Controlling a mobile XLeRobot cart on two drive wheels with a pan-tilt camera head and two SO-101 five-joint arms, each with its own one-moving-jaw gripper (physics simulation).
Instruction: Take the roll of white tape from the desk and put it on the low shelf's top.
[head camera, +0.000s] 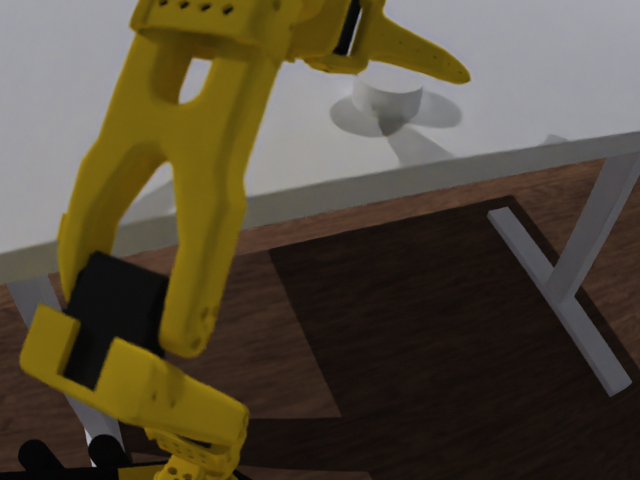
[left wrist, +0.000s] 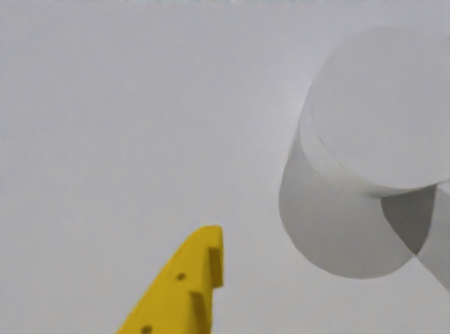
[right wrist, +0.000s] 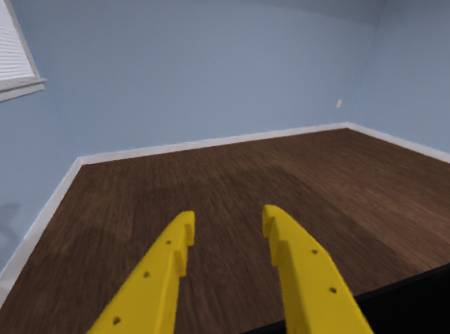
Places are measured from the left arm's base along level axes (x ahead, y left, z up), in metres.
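Pixels of known places: left hand, tool point: (head camera: 307, 53) (left wrist: 222, 247); right hand, tool point: (right wrist: 193, 223).
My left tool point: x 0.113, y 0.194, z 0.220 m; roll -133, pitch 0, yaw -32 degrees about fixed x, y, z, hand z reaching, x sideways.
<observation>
Ahead of a thing's pixels: the offset from my left tool point to its top centre. "pt": to the spot under its first point. Level surfaces: height alone.
The roll of white tape {0.060 m ahead, 0.006 m left, 0.022 m down} (head camera: 388, 98) (left wrist: 385, 110) lies flat on the white desk {0.045 m down} (head camera: 289, 134) (left wrist: 125, 125), near its front edge. In the left wrist view it is at the upper right, partly cut off by the picture's edge. My left gripper is open and empty; one notched jaw shows in the left wrist view, to the lower left of the roll. In the head camera a jaw reaches out above and behind the roll and hides part of its top. My right gripper (right wrist: 228, 220) is open and empty, facing the floor and wall. The low shelf does not show.
The desk's front edge (head camera: 372, 181) crosses the head camera view, with a grey desk leg {pt 0.867 m ahead, 0.407 m left, 0.714 m down} (head camera: 589, 232) at the right. Brown wood floor {0.995 m down} (head camera: 289, 361) (right wrist: 225, 190) lies below. The right wrist view shows blue walls (right wrist: 200, 75), a window at the upper left and a black edge at the lower right.
</observation>
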